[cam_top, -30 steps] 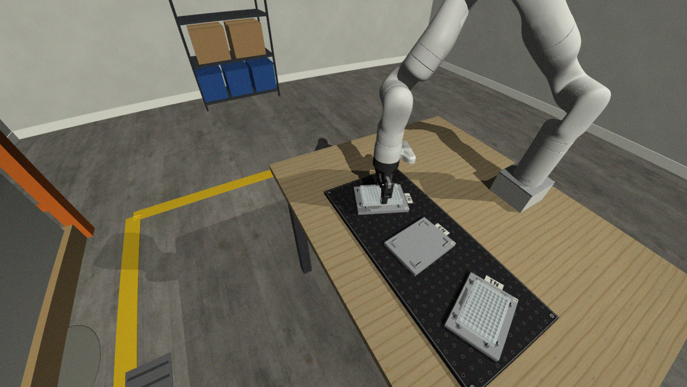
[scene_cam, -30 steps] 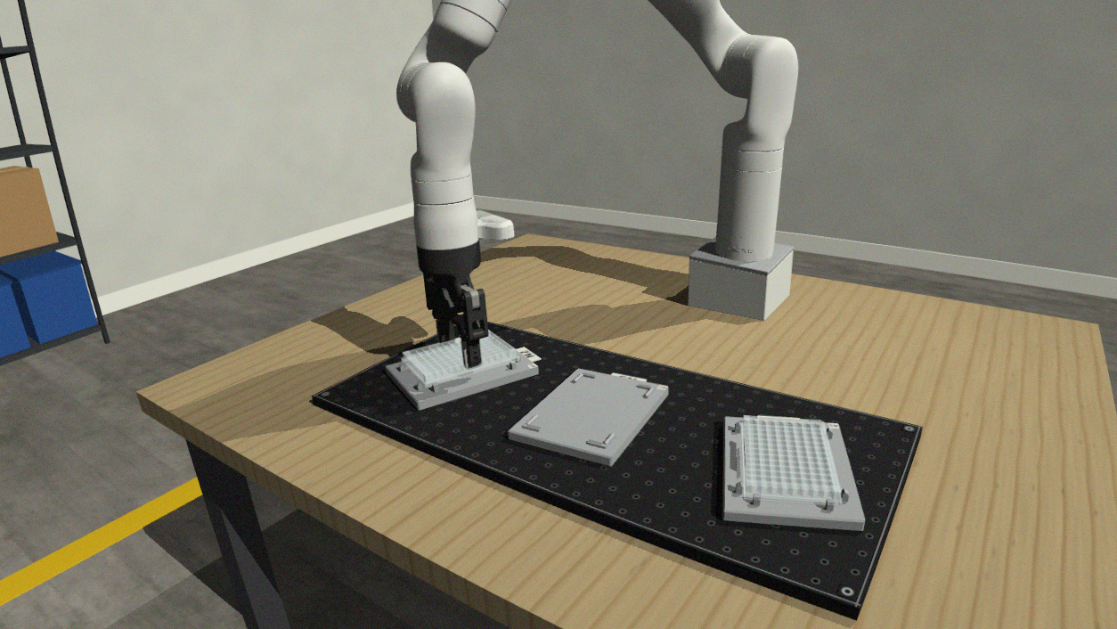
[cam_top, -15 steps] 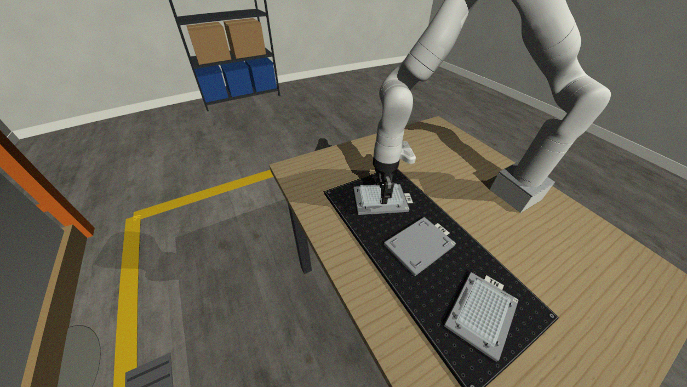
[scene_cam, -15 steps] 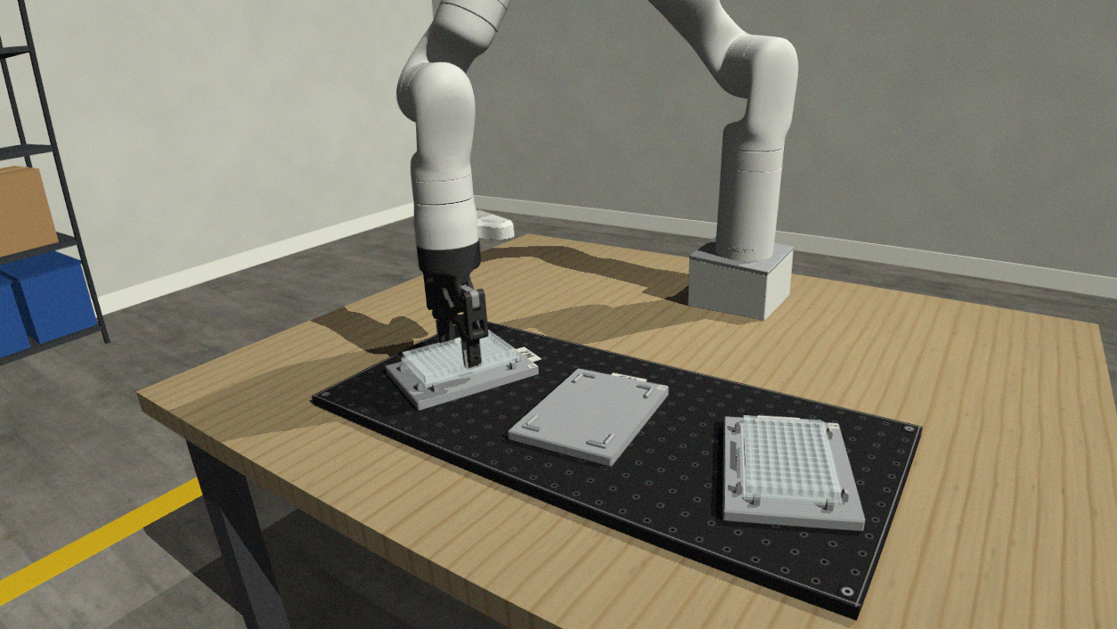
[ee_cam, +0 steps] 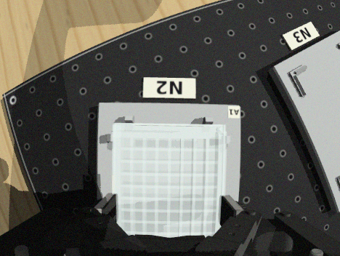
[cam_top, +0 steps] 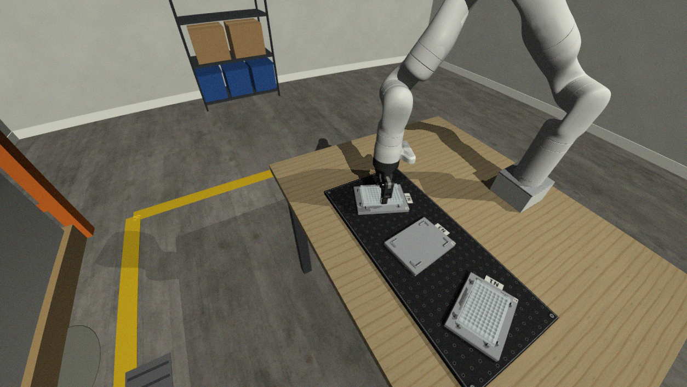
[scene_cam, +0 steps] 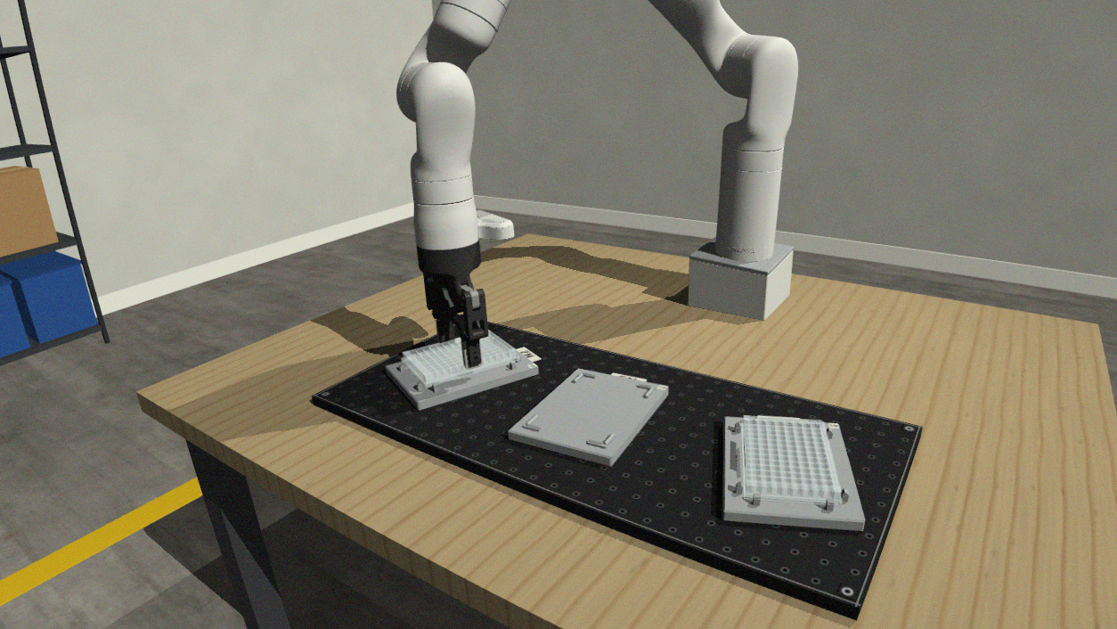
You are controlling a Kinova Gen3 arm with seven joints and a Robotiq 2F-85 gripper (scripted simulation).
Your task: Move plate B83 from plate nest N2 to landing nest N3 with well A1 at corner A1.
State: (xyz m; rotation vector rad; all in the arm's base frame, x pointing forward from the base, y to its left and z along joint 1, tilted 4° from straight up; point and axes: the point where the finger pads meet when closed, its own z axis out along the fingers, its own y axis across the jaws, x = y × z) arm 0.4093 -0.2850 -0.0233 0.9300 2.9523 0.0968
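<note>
My gripper is now 30 mm above the nest N2. Round my hand: A1 mark (30 mm behind, 260 mm to the left, 20 mm below); then N3 label (50 mm behind, 200 mm to the left, 40 mm below); then nest N3 (40 mm ahead, 200 mm to the left, 30 mm below).
</note>
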